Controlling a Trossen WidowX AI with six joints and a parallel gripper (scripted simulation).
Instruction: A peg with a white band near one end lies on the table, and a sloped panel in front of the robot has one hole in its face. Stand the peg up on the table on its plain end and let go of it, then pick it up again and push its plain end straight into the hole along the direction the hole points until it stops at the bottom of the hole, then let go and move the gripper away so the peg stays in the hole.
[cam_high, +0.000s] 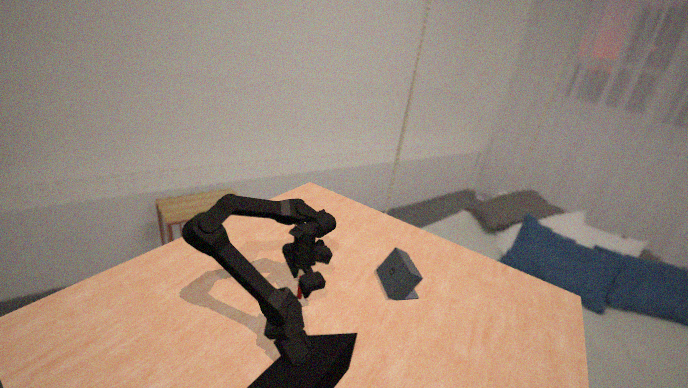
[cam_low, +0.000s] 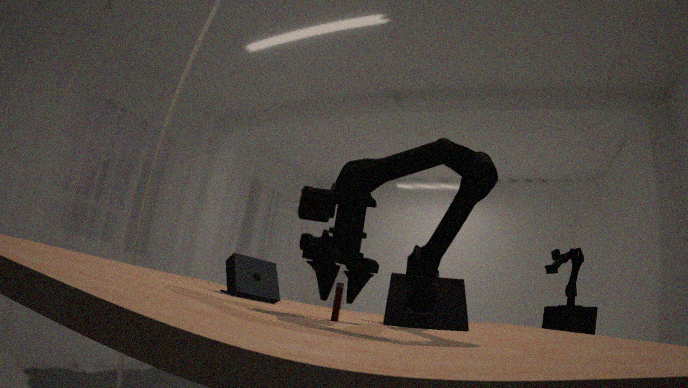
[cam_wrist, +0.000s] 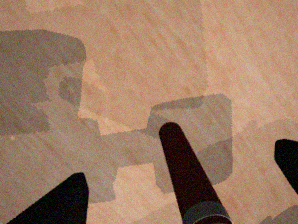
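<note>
My gripper tip is now 250 mm short of the sloped panel, 190 mm to the left of it and 10 mm below it. From my gripper tip the other things lie so: red peg (20 mm above).
</note>
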